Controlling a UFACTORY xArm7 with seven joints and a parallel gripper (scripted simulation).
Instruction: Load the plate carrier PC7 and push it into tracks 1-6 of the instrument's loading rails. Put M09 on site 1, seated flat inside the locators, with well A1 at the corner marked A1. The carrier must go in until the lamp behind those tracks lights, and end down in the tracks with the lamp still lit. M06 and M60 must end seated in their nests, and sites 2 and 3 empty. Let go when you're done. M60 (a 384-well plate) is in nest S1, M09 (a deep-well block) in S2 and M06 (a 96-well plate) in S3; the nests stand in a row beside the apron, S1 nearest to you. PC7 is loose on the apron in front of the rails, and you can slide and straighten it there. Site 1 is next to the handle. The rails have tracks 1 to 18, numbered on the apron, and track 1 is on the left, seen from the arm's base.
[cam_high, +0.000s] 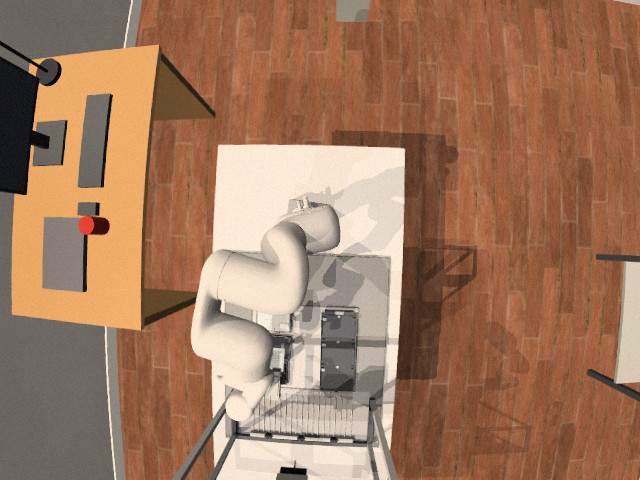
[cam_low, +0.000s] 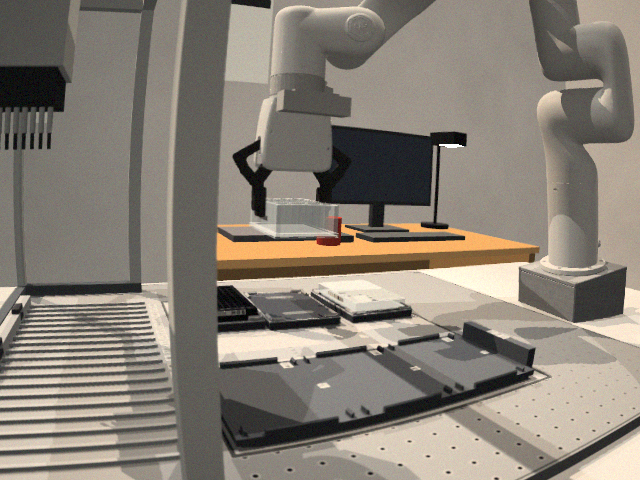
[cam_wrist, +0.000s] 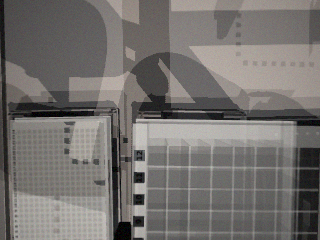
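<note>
The dark plate carrier PC7 lies 5 cm ahead of my hand, 25 cm to the left of it and 13 cm below it. From my hand the other things lie so: clear deep-well block M09 (1 cm below); then nest S2 (14 cm below); then black plate (10 cm ahead, 3 cm to the right, 13 cm below).
</note>
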